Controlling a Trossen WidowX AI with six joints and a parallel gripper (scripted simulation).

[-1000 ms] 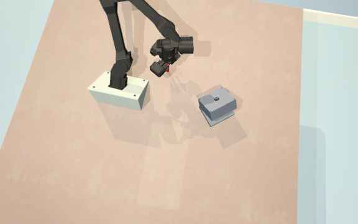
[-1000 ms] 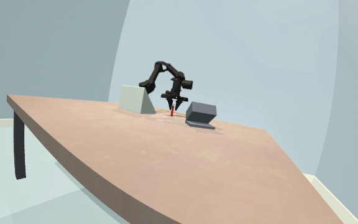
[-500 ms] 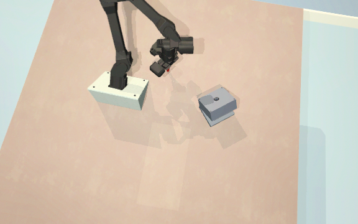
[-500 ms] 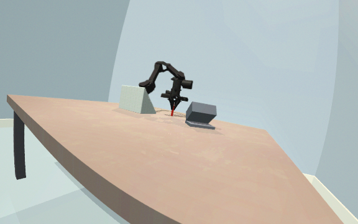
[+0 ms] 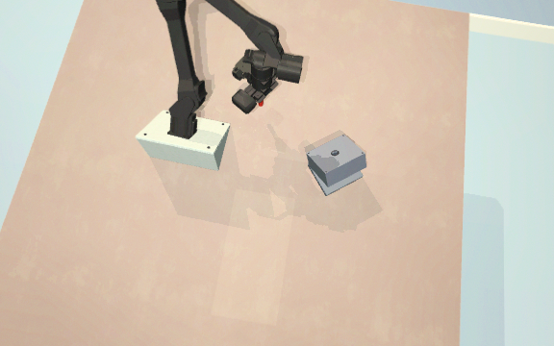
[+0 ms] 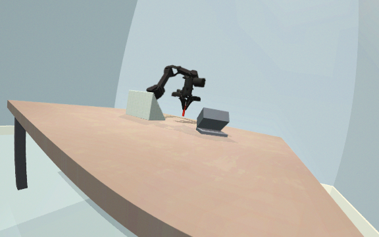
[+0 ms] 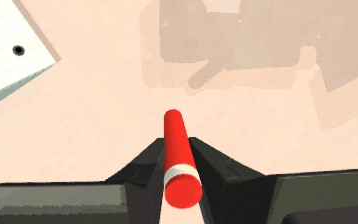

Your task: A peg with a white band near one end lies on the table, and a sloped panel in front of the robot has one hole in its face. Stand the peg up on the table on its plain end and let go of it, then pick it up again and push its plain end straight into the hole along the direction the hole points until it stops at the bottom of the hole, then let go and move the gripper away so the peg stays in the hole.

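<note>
My gripper tip is now 26 cm short of the grey sloped panel, 12 cm to the left of it and 2 cm above it. From my gripper tip the other things lie so: red peg 2 cm above.
</note>
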